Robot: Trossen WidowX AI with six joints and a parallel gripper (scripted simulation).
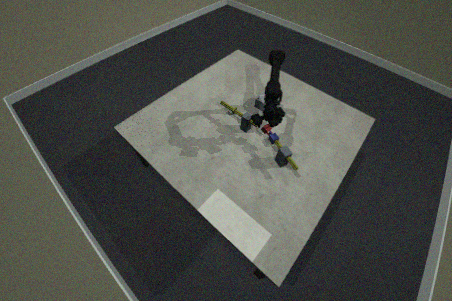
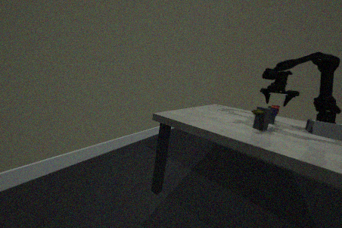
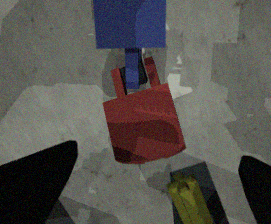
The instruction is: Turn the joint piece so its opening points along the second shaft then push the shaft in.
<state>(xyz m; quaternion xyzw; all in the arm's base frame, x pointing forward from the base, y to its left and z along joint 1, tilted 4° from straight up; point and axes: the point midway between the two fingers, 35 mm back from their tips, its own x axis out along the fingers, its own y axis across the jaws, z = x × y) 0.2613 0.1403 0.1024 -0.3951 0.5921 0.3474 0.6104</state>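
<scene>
Right now my gripper tip is 30 mm above the dark red square joint piece and 10 mm to the right of it.
</scene>
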